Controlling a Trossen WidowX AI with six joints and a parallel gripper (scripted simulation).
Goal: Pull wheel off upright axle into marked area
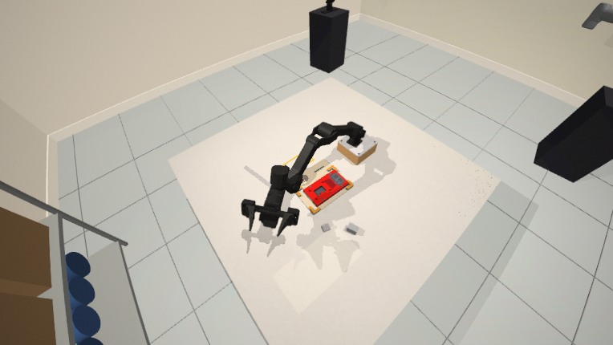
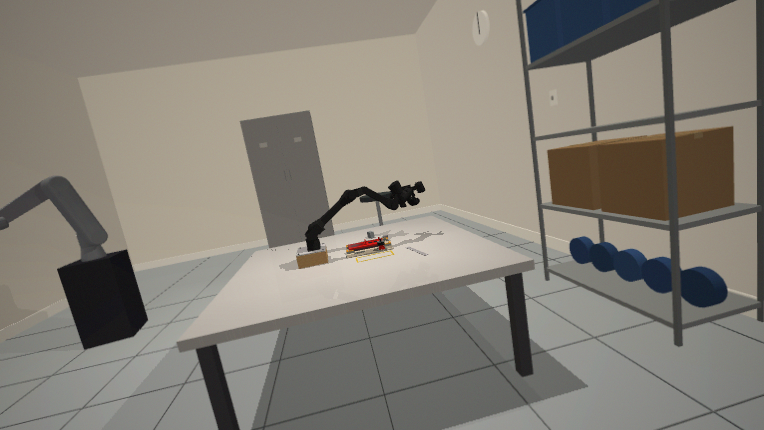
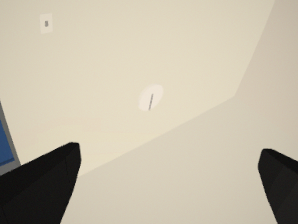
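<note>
My gripper tip is now 34 cm past the wheel, 20 cm to the left of it and 26 cm above it. From my gripper tip the other things lie so: upright axle (34 cm behind, 19 cm to the right, 26 cm below); grey strip (21 cm behind, 38 cm to the right, 29 cm below).
</note>
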